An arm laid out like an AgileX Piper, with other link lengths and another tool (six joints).
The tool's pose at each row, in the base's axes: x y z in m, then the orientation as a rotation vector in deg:
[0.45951 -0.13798 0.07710 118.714 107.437 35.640]
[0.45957 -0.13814 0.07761 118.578 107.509 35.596]
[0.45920 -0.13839 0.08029 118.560 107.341 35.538]
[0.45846 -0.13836 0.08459 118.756 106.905 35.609]
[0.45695 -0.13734 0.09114 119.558 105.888 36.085]
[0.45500 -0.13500 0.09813 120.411 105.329 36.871]
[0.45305 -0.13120 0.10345 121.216 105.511 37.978]
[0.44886 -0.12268 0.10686 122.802 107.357 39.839]
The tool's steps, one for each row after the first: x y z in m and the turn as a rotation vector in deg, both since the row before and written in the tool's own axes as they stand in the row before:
[-0.00009 0.00032 -0.00043 -0.022 -0.031 -0.113]
[0.00007 0.00099 -0.00253 -0.089 -0.123 0.043]
[0.00052 0.00142 -0.00409 -0.161 -0.112 0.286]
[0.00173 0.00172 -0.00635 -0.268 0.033 0.917]
[0.00308 0.00137 -0.00684 -0.060 0.466 0.821]
[0.00435 0.00030 -0.00525 0.257 1.004 0.561]
[0.00854 -0.00338 -0.00416 1.484 2.455 0.516]

